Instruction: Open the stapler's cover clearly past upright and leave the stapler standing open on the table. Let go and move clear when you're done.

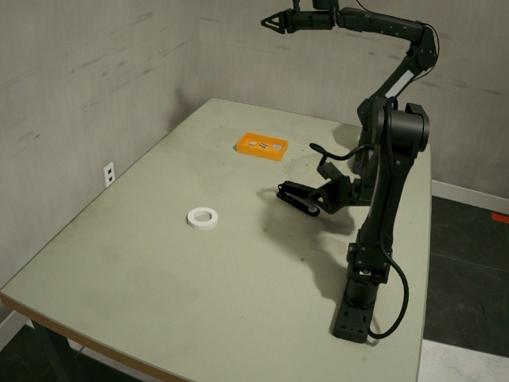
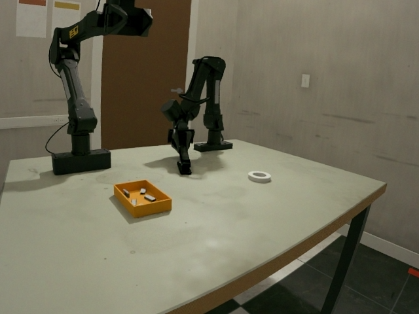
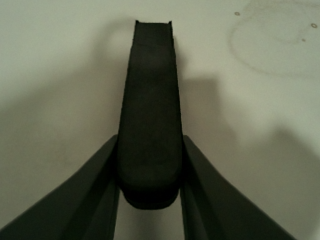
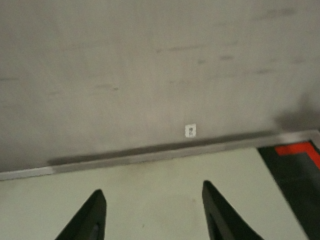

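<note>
Now: the stapler cover 40 mm ahead of my left hand, 20 mm to the right of it and 10 mm below it. The rest, counted from my left hand: stapler 40 mm ahead, 20 mm to the right, 20 mm below; orange tray 200 mm ahead, 290 mm to the right, 40 mm below; white tape ring 260 mm ahead, 120 mm to the left, 50 mm below.
</note>
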